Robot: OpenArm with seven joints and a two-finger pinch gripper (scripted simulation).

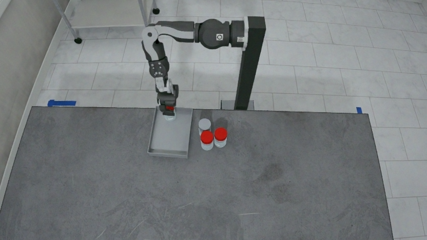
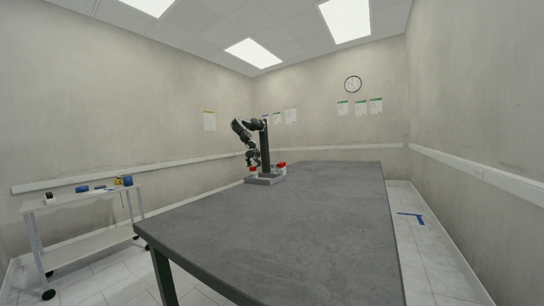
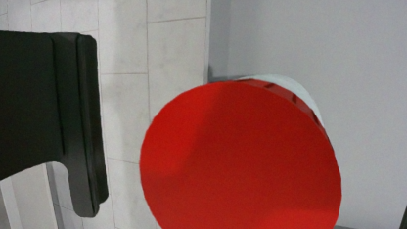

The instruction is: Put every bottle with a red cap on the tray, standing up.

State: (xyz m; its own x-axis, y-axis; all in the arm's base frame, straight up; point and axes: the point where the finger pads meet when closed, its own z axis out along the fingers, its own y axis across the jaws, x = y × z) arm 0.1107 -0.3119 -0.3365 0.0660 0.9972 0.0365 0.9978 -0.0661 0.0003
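The grey-capped bottle lies 16 cm to the left of my hand, 9 cm ahead of it and 6 cm below it. Also, from my hand: grey tray: 10 cm below, 9 cm ahead.
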